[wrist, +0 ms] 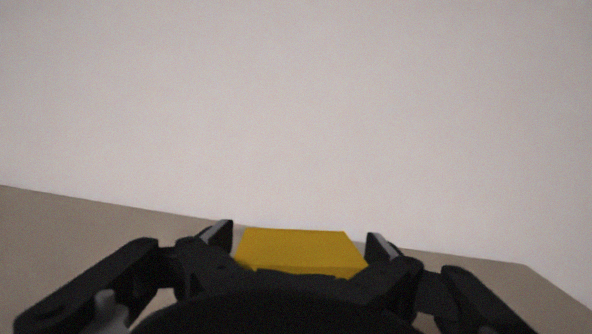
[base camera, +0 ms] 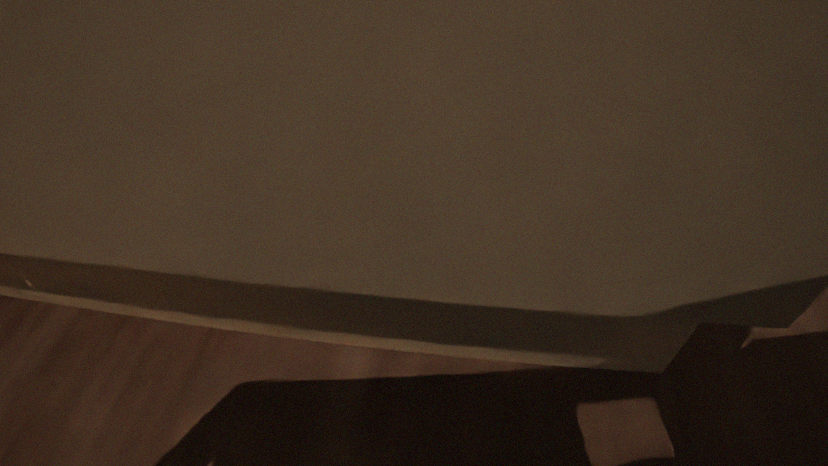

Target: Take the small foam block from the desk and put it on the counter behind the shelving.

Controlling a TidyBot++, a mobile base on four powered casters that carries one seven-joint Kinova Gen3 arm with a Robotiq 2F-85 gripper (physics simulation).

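Frame: origin at the arm's base, x ahead, y left, z up, level; metres.
Seen in the pictures: gripper, between the fingertips: (wrist: 298, 240).
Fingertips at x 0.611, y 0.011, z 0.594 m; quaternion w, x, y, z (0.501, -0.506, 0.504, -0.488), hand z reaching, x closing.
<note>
A point is followed by its place in that frame.
A yellow foam block (wrist: 301, 249) {y 0.009, x 0.576, z 0.604 m} shows at the lower middle of the wrist view. My gripper (wrist: 298, 240) {y 0.011, x 0.611, z 0.594 m} is open, with one finger on each side of the block and a gap between each finger and the block. The block's lower part is hidden behind the gripper's body. A tan counter surface (wrist: 75, 225) {y 0.348, x 0.785, z 0.514 m} spreads to the left and right of the gripper, and the block appears to rest on it. The gripper, the block and the counter top do not show in the base camera view.
A pale wall (wrist: 300, 100) {y 0.028, x 0.858, z 0.725 m} rises behind the counter in the wrist view. The counter's edge slants down at the right. The base camera view is dark: a plain panel or wall (base camera: 405, 144) {y 0.001, x 0.252, z -0.149 m}, a brownish floor (base camera: 69, 370) {y 0.307, x 0.300, z -0.396 m} at lower left, and black shapes (base camera: 405, 422) along the bottom.
</note>
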